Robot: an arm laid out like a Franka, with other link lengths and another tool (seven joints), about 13 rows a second.
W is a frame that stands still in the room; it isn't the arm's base.
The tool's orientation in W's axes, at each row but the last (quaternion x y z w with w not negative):
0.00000, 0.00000, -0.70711, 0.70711
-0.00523, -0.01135, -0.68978, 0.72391
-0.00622, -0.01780, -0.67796, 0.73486
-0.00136, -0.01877, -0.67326, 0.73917
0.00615, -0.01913, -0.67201, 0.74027
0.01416, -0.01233, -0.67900, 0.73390
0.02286, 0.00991, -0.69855, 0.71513
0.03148, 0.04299, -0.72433, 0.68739
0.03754, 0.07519, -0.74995, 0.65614
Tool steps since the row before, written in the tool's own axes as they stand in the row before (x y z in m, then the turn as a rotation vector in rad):
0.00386, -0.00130, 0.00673, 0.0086, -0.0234, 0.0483
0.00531, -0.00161, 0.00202, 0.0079, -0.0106, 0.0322
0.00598, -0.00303, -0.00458, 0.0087, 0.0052, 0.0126
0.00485, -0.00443, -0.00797, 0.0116, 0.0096, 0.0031
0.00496, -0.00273, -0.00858, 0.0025, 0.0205, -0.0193
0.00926, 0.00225, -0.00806, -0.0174, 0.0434, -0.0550
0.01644, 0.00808, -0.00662, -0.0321, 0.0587, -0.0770
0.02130, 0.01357, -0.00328, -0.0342, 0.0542, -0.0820
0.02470, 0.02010, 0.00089, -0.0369, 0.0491, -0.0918
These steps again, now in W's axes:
-0.00130, -0.00386, 0.00673, -0.0234, -0.0086, 0.0483
-0.00137, -0.00533, 0.00213, -0.0105, -0.0077, 0.0323
-0.00246, -0.00635, -0.00442, 0.0057, -0.0078, 0.0130
-0.00375, -0.00546, -0.00792, 0.0106, -0.0106, 0.0037
-0.00193, -0.00534, -0.00857, 0.0213, -0.0008, -0.0185
0.00326, -0.00903, -0.00798, 0.0439, 0.0209, -0.0533
0.00859, -0.01592, -0.00722, 0.0593, 0.0370, -0.0743
0.01238, -0.02150, -0.00575, 0.0548, 0.0398, -0.0790
0.01657, -0.02688, -0.00423, 0.0497, 0.0447, -0.0879

